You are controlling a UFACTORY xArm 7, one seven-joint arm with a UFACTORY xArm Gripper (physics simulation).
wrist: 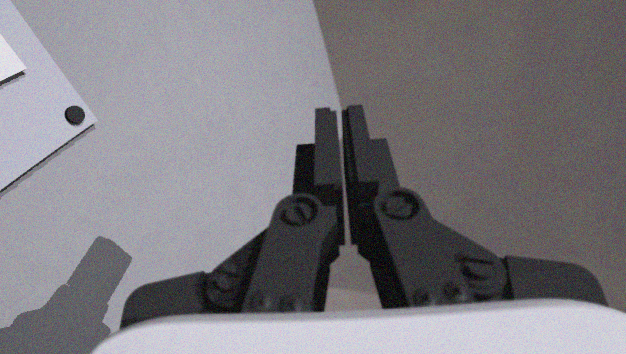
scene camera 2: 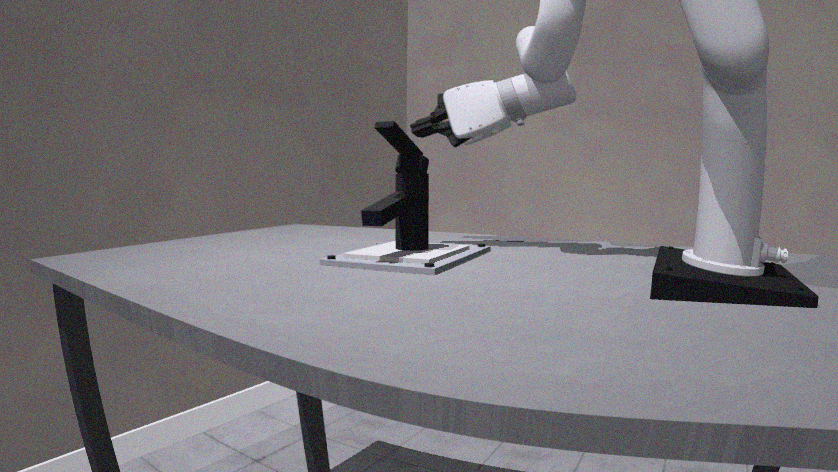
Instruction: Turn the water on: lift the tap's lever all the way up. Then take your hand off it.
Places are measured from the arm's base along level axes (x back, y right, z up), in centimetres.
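Where they show: gripper, fingertip midpoint: (wrist: pixel 340 139) (scene camera 2: pixel 413 131); arm's base at its link origin: (scene camera 2: pixel 722 265).
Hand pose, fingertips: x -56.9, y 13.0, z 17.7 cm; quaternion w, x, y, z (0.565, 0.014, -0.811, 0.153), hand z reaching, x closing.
Observation:
Each offset is from my fingertips to the centre of the thing. "spot": to the spot under its first point. Level surfaces: height alone.
The black tap {spot: dy -15.3, dx +10.5, dz -12.3 cm} (scene camera 2: pixel 412 205) stands upright on its white base plate, with its spout {dy -19.6, dx +9.9, dz -12.3 cm} (scene camera 2: pixel 381 209) pointing left in the scene view. Its lever {dy -16.9, dx +9.4, dz -3.0 cm} (scene camera 2: pixel 398 137) slants steeply up and to the left from the top of the tap. My gripper (scene camera 2: pixel 414 128) (wrist: pixel 340 139) is shut and empty, at about the lever's height and to the right of it in the scene view. A gap shows between the fingertips and the lever there. The tap and its lever do not show in the wrist view.
The base plate {dy -12.7, dx +8.6, dz -19.5 cm} (scene camera 2: pixel 331 262) (wrist: pixel 45 125) lies on the grey table {dz -20.1 cm} (scene camera 2: pixel 527 340) (wrist: pixel 200 125). It has dark studs at its corners. The arm's black base (scene camera 2: pixel 680 287) stands at the right of the table. Walls rise behind the table.

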